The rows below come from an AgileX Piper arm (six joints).
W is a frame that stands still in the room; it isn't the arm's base.
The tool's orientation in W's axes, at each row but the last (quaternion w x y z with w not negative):
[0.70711, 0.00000, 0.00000, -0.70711]
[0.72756, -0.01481, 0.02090, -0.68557]
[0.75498, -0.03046, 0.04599, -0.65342]
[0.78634, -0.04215, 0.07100, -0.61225]
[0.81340, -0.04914, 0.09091, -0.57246]
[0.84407, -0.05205, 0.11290, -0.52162]
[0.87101, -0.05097, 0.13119, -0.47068]
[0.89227, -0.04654, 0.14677, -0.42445]
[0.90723, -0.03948, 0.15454, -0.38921]
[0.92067, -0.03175, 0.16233, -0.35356]
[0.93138, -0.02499, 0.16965, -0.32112]
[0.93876, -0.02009, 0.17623, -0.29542]
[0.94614, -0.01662, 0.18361, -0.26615]
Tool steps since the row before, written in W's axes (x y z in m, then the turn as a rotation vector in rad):
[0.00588, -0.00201, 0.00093, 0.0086, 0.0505, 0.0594]
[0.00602, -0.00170, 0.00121, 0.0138, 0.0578, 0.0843]
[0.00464, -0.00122, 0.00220, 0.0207, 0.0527, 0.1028]
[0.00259, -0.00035, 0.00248, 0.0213, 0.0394, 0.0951]
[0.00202, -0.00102, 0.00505, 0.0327, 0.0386, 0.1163]
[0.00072, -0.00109, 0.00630, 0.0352, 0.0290, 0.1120]
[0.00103, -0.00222, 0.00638, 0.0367, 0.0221, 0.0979]
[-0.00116, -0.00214, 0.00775, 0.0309, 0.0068, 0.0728]
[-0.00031, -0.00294, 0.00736, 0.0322, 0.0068, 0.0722]
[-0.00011, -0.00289, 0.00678, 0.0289, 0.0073, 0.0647]
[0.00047, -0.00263, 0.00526, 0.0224, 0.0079, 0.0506]
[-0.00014, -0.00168, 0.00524, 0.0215, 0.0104, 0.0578]
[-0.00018, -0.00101, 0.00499, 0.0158, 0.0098, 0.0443]
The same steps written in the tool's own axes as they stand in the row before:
[0.00201, 0.00588, 0.00093, -0.0505, 0.0086, 0.0594]
[0.00204, 0.00584, 0.00153, -0.0577, 0.0130, 0.0845]
[0.00180, 0.00416, 0.00271, -0.0523, 0.0171, 0.1037]
[0.00081, 0.00201, 0.00288, -0.0388, 0.0155, 0.0965]
[0.00116, 0.00059, 0.00538, -0.0362, 0.0219, 0.1196]
[0.00042, -0.00116, 0.00631, -0.0260, 0.0206, 0.1163]
[0.00124, -0.00175, 0.00649, -0.0169, 0.0210, 0.1034]
[-0.00077, -0.00383, 0.00712, -0.0030, 0.0122, 0.0784]
[0.00007, -0.00367, 0.00703, -0.0020, 0.0132, 0.0782]
[-0.00004, -0.00341, 0.00654, -0.0026, 0.0128, 0.0700]
[0.00036, -0.00263, 0.00527, -0.0035, 0.0116, 0.0546]
[-0.00083, -0.00221, 0.00497, -0.0079, 0.0122, 0.0608]
[-0.00132, -0.00160, 0.00465, -0.0075, 0.0105, 0.0463]

